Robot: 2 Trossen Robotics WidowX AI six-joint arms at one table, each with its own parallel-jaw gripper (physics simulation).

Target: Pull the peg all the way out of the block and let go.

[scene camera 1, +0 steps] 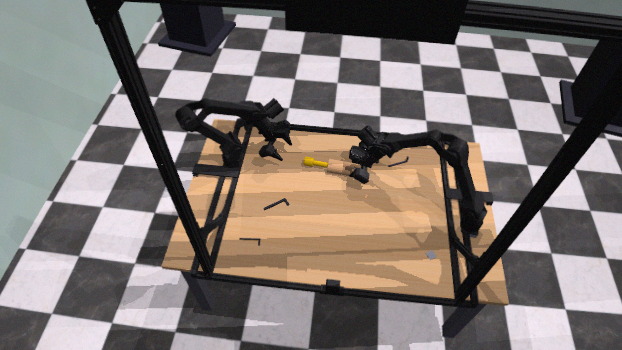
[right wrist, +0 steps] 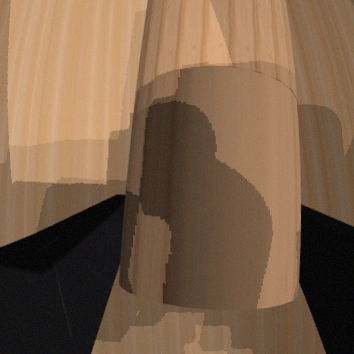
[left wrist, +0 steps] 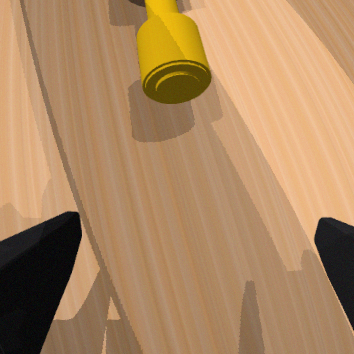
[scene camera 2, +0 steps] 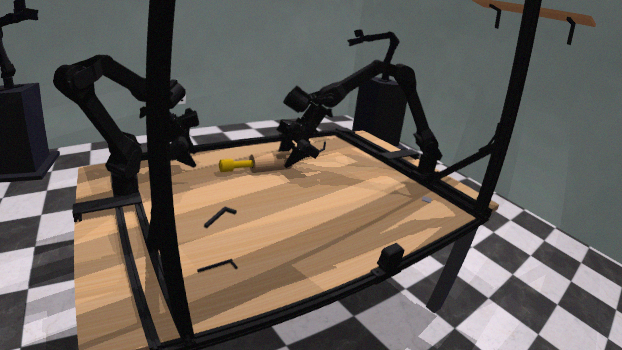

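Pixels of known places: left gripper, between the fingertips: (scene camera 1: 286, 152) (left wrist: 202, 227) (scene camera 2: 195, 159); right gripper, between the fingertips: (scene camera 1: 351, 170) (right wrist: 207, 211) (scene camera 2: 281, 163); left arm's base, origin of its link: (scene camera 1: 232, 163) (scene camera 2: 126, 192); right arm's base, origin of its link: (scene camera 1: 469, 226) (scene camera 2: 426, 170).
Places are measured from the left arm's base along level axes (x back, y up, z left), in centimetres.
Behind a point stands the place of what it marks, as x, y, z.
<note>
The yellow peg (scene camera 1: 315, 163) @[-33.5, 1.6, 9.1] (scene camera 2: 235, 164) @[-33.2, 1.6, 9.0] (left wrist: 172, 50) @[-29.5, 3.0, 9.7] has a thick round head at its left end. Its thinner shaft runs into the end of the wooden cylindrical block (scene camera 1: 339, 168) @[-43.7, 2.8, 8.6] (scene camera 2: 267, 163) @[-42.7, 1.7, 7.9] (right wrist: 215, 150) @[-47.2, 3.6, 10.5]; the part inside is hidden. My left gripper (scene camera 1: 285, 151) @[-21.0, 3.8, 9.4] (left wrist: 202, 227) @[-21.0, 3.8, 9.4] is open and empty, to the left of the peg's head and apart from it. Its fingers stand wide in the left wrist view, with the head beyond them at the top. My right gripper (scene camera 1: 356, 167) @[-48.3, 0.1, 11.0] (right wrist: 207, 211) @[-48.3, 0.1, 11.0] is shut on the block near its right end, one finger on each side.
Two black hex keys (scene camera 1: 276, 204) @[-24.1, -1.4, -13.0] (scene camera 1: 250, 240) @[-20.1, -1.5, -30.4] lie on the table toward the front left. A third hex key (scene camera 1: 399, 162) @[-66.9, -1.3, 22.7] lies right of my right gripper. A small grey square (scene camera 1: 431, 255) @[-85.2, -1.6, -17.4] lies at the front right. Black frame posts (scene camera 2: 162, 125) @[-11.8, 32.5, -48.0] rise around the table.
</note>
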